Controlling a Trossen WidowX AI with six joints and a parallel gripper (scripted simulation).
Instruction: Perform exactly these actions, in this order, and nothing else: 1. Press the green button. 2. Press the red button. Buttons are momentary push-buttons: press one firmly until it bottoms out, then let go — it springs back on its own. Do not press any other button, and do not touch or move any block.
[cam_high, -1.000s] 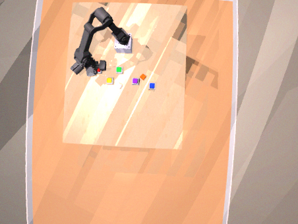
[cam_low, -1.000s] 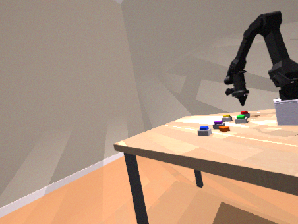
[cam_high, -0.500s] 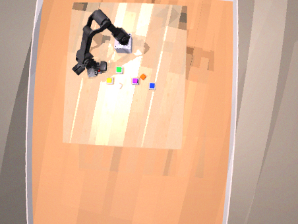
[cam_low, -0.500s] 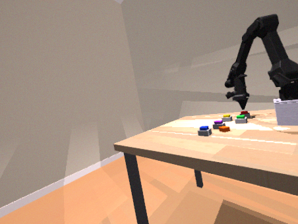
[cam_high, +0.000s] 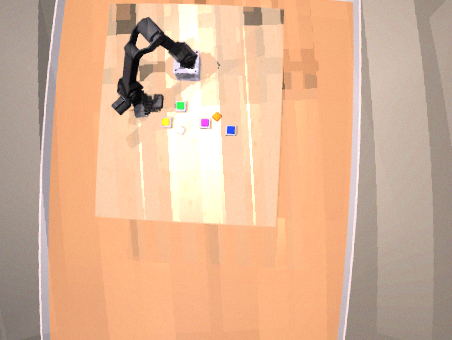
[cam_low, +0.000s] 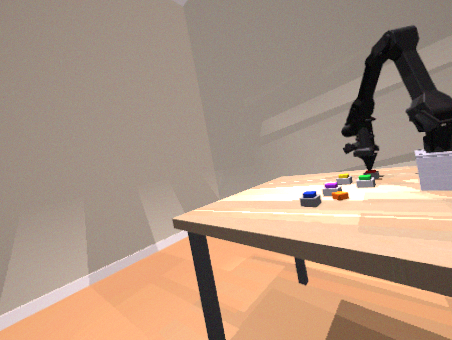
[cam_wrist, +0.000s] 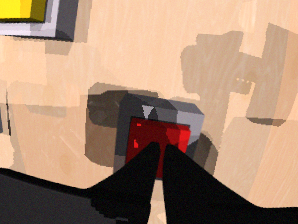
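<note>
The red button lies 10 mm below my gripper tip. From my gripper tip the other things lie so: yellow button 100 mm to the left, 60 mm ahead; then white block 180 mm to the left, 80 mm ahead, 20 mm below; then green button 150 mm to the left, 30 mm behind.
</note>
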